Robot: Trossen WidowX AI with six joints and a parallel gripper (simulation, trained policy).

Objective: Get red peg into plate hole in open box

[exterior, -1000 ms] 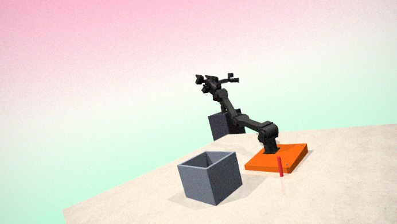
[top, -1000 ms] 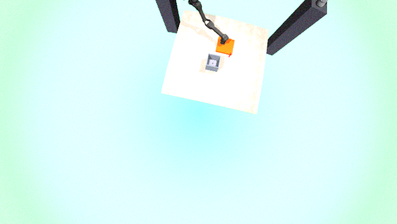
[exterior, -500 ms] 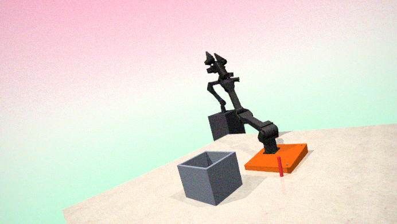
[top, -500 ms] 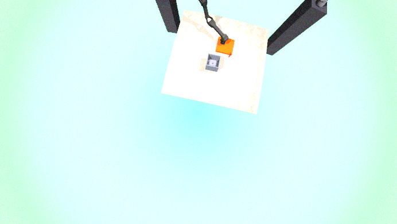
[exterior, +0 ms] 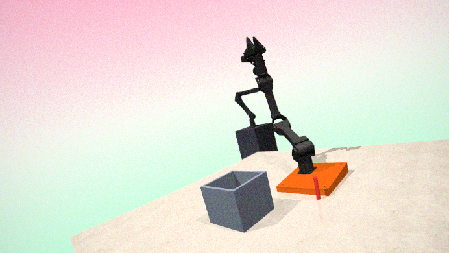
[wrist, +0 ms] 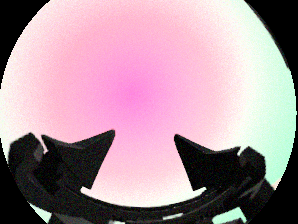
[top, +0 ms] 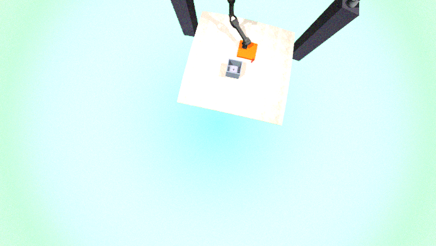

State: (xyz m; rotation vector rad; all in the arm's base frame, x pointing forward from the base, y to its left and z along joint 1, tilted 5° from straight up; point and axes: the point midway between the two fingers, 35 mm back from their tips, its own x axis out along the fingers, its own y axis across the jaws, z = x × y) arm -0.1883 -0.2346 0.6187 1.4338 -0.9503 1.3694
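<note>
Now: gripper tip 290 mm short of the red peg, 370 mm to the right of it and 660 mm above it.
</note>
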